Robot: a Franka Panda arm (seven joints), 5 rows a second.
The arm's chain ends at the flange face. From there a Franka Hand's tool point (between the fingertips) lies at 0.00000 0.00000 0.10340 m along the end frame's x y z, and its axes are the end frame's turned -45 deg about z.
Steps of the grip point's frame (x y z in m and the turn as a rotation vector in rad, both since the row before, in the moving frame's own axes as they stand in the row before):
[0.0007 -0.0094 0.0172 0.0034 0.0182 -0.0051]
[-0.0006 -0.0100 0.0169 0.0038 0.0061 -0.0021]
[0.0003 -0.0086 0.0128 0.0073 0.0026 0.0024]
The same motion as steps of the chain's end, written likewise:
[-0.0072 -0.0056 0.0172 0.0153 0.0105 -0.0051]
[-0.0077 -0.0059 0.0169 0.0070 0.0016 -0.0021]
[-0.0055 -0.0056 0.0128 0.0070 -0.0033 0.0024]

